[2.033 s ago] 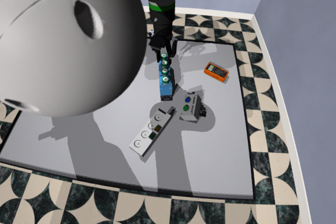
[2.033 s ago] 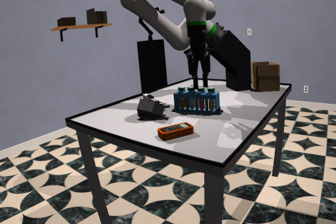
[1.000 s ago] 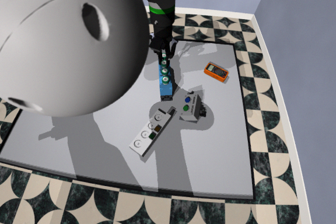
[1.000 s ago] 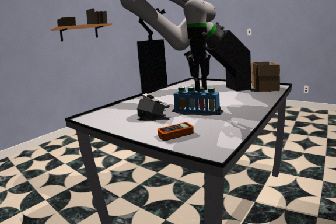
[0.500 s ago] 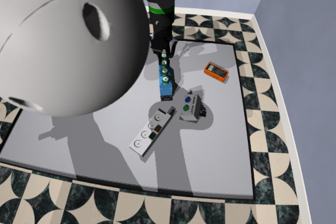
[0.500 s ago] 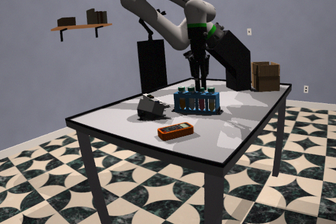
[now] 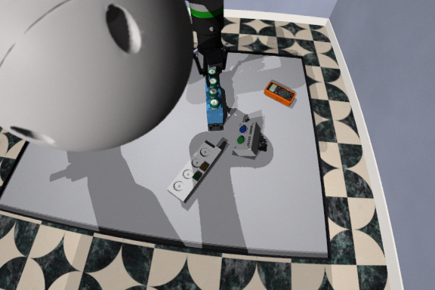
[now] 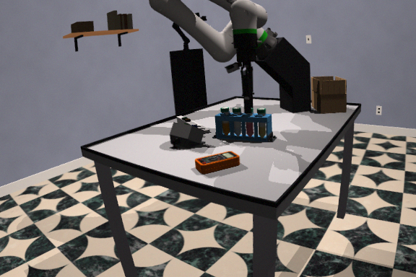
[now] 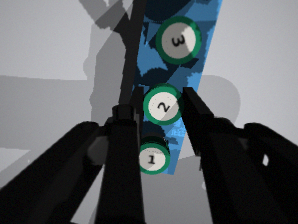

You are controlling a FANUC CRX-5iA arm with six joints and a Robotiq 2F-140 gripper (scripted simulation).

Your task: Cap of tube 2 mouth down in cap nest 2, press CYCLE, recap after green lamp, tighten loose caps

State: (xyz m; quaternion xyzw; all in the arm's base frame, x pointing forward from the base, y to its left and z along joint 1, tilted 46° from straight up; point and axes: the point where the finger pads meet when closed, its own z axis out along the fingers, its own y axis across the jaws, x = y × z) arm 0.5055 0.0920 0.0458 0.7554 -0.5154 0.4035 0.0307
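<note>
Now: hand 3 cm above the cap. From my hand the other things lie so: green ready key (9 cm ahead, 24 cm to the right, 7 cm below); then blue cycle key (10 cm ahead, 19 cm to the right, 7 cm below); then key housing (11 cm ahead, 22 cm to the right, 9 cm below).
</note>
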